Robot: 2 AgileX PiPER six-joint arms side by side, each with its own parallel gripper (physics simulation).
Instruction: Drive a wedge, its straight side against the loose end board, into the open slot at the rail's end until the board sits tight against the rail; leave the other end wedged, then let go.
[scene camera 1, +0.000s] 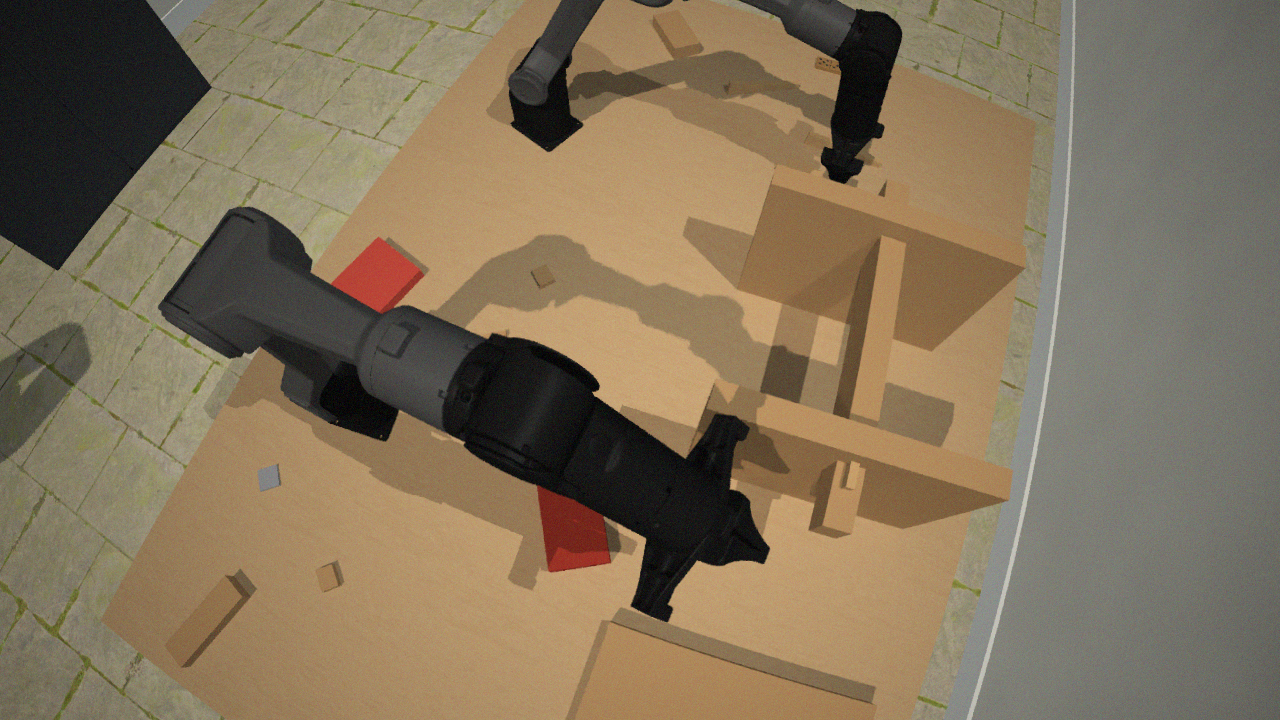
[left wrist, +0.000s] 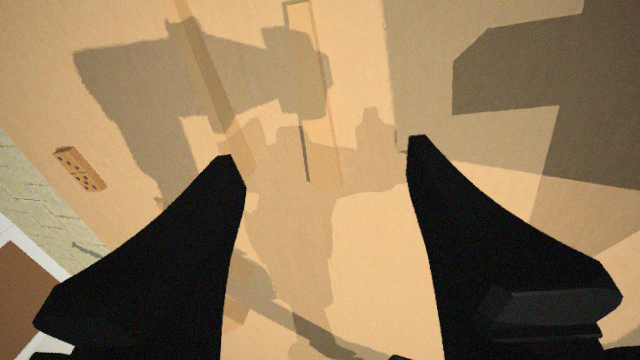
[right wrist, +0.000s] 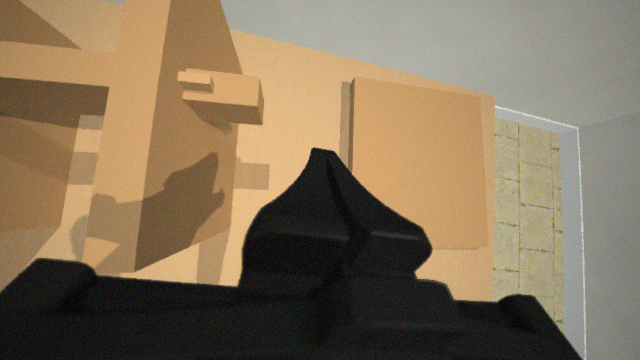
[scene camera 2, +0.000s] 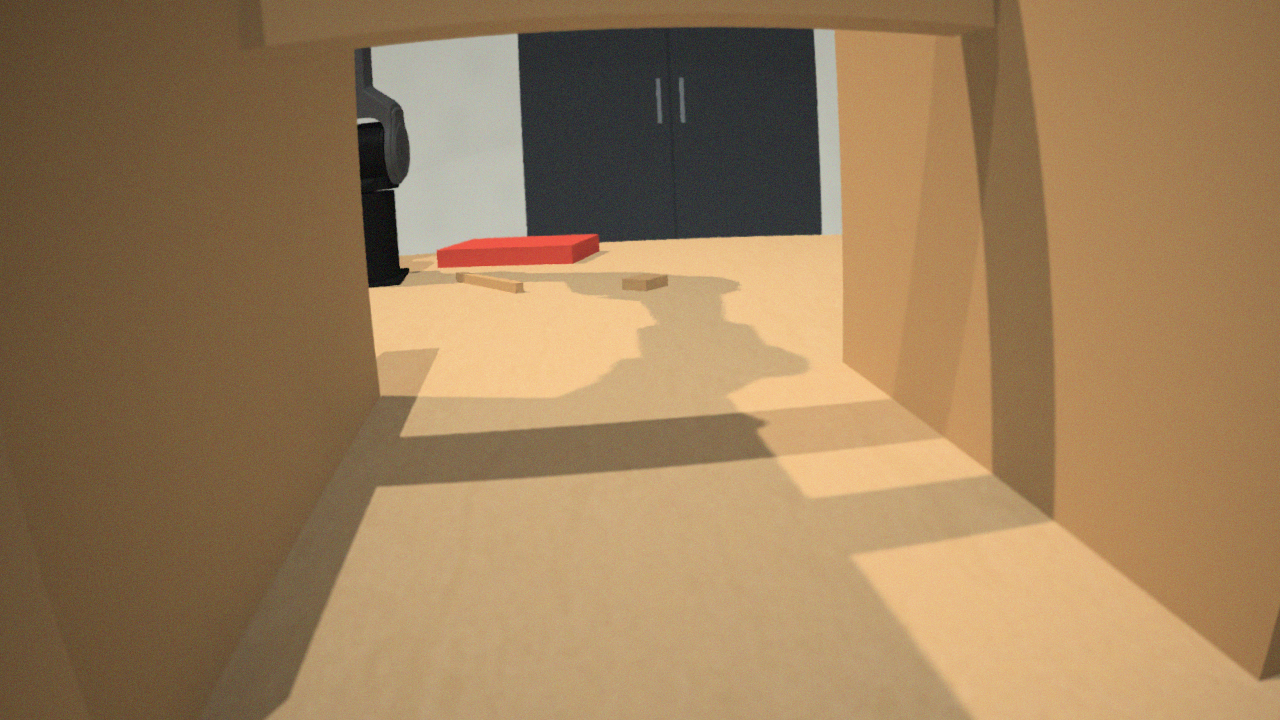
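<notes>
The rail (scene camera 1: 872, 331) (scene camera 2: 626, 13) (right wrist: 55, 62) spans two upright end boards. The lower board in scene camera 1 (scene camera 1: 868, 438) (scene camera 2: 179, 223) (right wrist: 135, 125) has the rail's end (scene camera 1: 834, 514) (right wrist: 235, 92) through it, with a wedge (scene camera 1: 852, 475) (right wrist: 197, 81) in its slot. The upper, loose board (scene camera 1: 805, 250) (scene camera 2: 1136, 268) has the other rail end (scene camera 1: 895, 189) partly showing behind it; that slot is hidden. My left gripper (left wrist: 320, 164) is open behind this board. A narrow wood strip (left wrist: 317, 125) lies beyond its fingertips; whether it is a wedge is unclear. My right gripper (scene camera 1: 762, 550) (right wrist: 320, 163) is shut and empty.
A raised wood panel (scene camera 1: 733, 680) (right wrist: 420, 160) lies below the frame. Red blocks (scene camera 1: 380, 273) (scene camera 1: 574, 532), small wood blocks (scene camera 1: 542, 275) (scene camera 1: 328, 575), a bar (scene camera 1: 210, 617) and a domino (scene camera 1: 827, 64) (left wrist: 80, 167) lie on the table. A longer wood bar (left wrist: 205, 70) is beside the strip.
</notes>
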